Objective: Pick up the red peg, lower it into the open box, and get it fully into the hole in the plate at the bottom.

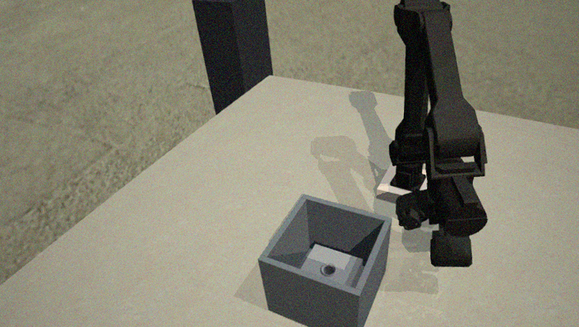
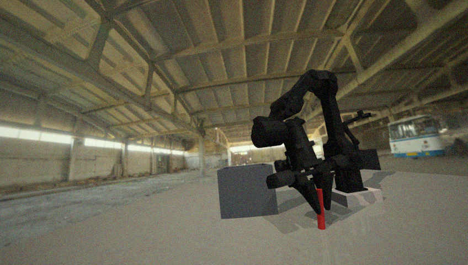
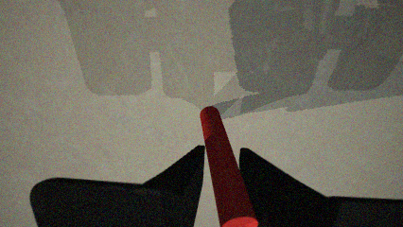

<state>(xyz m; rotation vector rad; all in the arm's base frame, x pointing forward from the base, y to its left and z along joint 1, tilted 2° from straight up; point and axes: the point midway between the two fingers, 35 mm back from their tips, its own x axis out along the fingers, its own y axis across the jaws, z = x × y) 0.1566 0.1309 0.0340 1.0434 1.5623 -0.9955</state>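
Now: the pale plate 170 mm ahead of my gripper tip, 170 mm to the right of it and 10 mm above it. From my gripper tip the other things lie so: red peg (10 mm above).
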